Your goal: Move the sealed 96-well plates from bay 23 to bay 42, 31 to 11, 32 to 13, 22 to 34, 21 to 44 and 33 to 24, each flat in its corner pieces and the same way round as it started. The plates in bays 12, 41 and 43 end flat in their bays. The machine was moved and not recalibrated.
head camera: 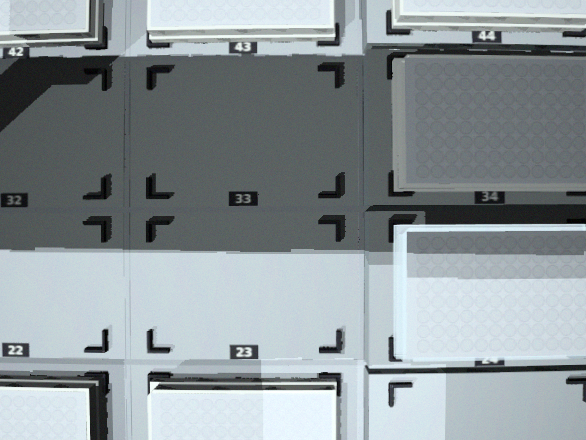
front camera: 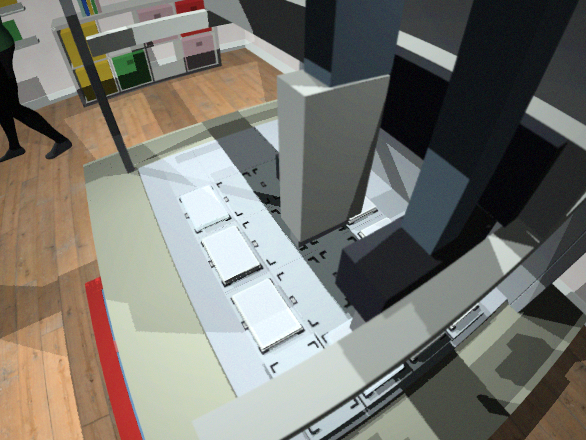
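Pixels of known places: robot's base at its link origin: [front camera: 181,198].
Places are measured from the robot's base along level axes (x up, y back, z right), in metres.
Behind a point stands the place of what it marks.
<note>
The dark gripper body [front camera: 385,270] @[z -0.089, x 0.355, y -0.567 m] hangs over the near part of the deck; its jaws are hidden behind the front beam. No gripper shows in the head view. White sealed plates lie in bay 11 [front camera: 205,207] @[z -0.042, x 0.014, y -0.079 m], bay 12 [front camera: 231,254] @[z -0.042, x 0.014, y -0.240 m] [head camera: 45,415] @[z -0.065, x 0.014, y -0.262 m] and bay 13 [front camera: 267,314] @[z -0.043, x 0.015, y -0.402 m] [head camera: 245,415] @[z -0.068, x 0.014, y -0.397 m]. In the head view, plates also lie in bay 42 [head camera: 45,15] @[z -0.334, x 0.014, y -0.260 m], bay 43 [head camera: 242,15] @[z -0.332, x 0.014, y -0.394 m], bay 44 [head camera: 490,7] @[z -0.330, x 0.029, y -0.550 m], bay 34 [head camera: 490,122] @[z -0.258, x 0.029, y -0.549 m] and bay 24 [head camera: 495,310] @[z -0.142, x 0.029, y -0.553 m], and look flat. Bays 23 [head camera: 245,300] @[z -0.141, x 0.000, y -0.395 m] and 33 [head camera: 245,135] @[z -0.256, x 0.000, y -0.394 m] hold no plate. Bays 31 and 41 cannot be made out.
A broad grey upright [front camera: 335,160] and blue-grey columns hide much of the back deck. The pale front beam [front camera: 320,380] @[z 0.016, x 0.400, y -0.620 m] crosses the near side. A dark post [front camera: 97,85] @[z 0.101, x 0.275, y 0.207 m] stands at the back left deck corner. A person's legs [front camera: 30,110] show beyond it, near coloured shelves.
</note>
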